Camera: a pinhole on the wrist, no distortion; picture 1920 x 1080 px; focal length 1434.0 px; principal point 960.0 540.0 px. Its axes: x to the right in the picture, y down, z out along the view. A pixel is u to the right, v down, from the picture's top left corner.
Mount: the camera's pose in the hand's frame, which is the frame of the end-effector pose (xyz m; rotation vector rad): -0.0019 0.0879 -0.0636 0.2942 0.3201 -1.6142
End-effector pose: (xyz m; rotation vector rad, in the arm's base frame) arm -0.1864 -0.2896 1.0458 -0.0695 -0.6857 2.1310
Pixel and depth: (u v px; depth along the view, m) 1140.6 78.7 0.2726
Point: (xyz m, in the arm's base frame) -0.1511 -0.4190 1.1999
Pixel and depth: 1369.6 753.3 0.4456
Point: -0.1600 -0.2850 1.4103
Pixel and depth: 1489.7 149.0 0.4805
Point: -0.0068 -0.4236 1.4115
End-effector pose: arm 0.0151 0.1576 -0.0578 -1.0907 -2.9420 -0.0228
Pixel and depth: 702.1 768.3 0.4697
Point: -0.0557 0.2033 -0.4582
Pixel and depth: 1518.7 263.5 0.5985
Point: -0.1116 -0.1846 -0.4687
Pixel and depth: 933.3 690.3 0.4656
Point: -0.0758 0.1319 -0.4276
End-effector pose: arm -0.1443 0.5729 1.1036 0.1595 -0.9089 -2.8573
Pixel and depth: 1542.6 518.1 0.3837
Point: -0.1810 0.8698 1.1769
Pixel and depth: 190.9 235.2 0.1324
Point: -0.1217 0.5411 1.2363
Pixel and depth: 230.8 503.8 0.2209
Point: -0.1604 0.5890 1.3154
